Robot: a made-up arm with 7 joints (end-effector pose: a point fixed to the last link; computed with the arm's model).
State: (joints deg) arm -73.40 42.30 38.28 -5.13 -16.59 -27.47 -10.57
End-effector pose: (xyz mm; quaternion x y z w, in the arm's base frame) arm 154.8 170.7 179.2 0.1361 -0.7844 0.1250 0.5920
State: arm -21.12 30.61 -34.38 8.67 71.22 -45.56 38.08
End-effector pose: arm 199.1 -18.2 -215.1 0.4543 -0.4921 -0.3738 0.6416
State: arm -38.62 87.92 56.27 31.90 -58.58 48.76 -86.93
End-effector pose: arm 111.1 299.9 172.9 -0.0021 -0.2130 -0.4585 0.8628
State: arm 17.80 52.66 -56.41 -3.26 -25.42 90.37 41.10
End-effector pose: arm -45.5 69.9 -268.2 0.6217 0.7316 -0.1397 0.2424
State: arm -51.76 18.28 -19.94 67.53 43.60 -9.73 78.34
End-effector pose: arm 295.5 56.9 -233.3 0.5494 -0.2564 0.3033 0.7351
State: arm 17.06 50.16 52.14 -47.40 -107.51 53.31 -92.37
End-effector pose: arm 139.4 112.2 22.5 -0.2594 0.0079 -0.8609 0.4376
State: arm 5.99 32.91 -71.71 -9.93 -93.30 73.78 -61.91
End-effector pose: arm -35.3 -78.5 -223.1 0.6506 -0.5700 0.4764 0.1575
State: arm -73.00 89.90 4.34 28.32 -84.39 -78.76 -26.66
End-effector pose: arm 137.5 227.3 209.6 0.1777 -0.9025 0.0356 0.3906
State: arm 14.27 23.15 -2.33 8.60 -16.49 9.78 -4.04
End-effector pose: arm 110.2 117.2 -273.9 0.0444 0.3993 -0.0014 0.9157
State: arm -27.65 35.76 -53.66 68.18 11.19 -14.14 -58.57
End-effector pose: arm 147.9 162.9 -315.0 0.2894 0.6044 -0.6021 0.4341
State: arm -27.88 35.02 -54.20 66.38 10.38 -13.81 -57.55
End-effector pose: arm 151.7 151.9 -316.9 0.2936 0.5866 -0.6101 0.4444
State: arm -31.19 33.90 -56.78 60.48 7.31 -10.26 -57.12
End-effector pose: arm 176.3 120.5 -312.3 0.3081 0.5469 -0.6251 0.4640
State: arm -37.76 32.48 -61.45 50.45 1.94 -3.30 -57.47
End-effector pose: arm 213.3 66.5 -293.7 0.3254 0.4879 -0.6506 0.4825
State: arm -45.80 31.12 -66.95 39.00 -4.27 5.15 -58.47
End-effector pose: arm 239.8 5.3 -261.8 0.3372 0.4313 -0.6845 0.4815
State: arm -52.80 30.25 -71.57 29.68 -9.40 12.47 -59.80
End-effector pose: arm 247.9 -40.8 -231.0 0.3449 0.3980 -0.7140 0.4614
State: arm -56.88 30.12 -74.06 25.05 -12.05 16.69 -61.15
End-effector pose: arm 249.0 -60.9 -213.8 0.3507 0.3913 -0.7268 0.4424
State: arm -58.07 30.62 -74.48 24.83 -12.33 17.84 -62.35
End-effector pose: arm 252.5 -60.0 -209.8 0.3539 0.4008 -0.7235 0.4366
